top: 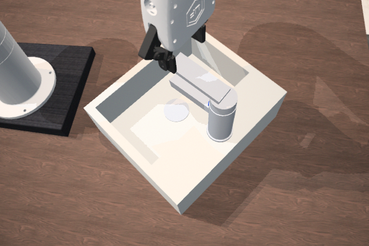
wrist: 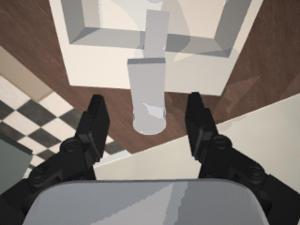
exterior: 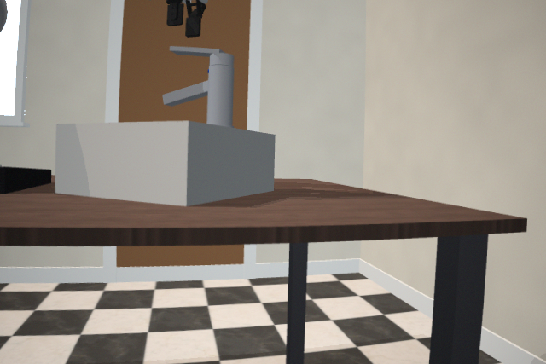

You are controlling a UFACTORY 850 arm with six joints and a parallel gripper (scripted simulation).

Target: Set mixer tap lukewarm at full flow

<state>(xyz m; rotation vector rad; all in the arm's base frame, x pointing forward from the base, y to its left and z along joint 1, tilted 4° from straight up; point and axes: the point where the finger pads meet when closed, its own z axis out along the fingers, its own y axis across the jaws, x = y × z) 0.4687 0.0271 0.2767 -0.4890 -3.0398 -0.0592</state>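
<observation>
Right now my hand is 60 mm above the flat lever, 30 mm short of it and 10 mm to the left of it. From my hand the other things lie so: grey mixer tap (110 mm below, 50 mm ahead, 20 mm to the right); white basin (300 mm below, 30 mm behind, 20 mm to the left).
</observation>
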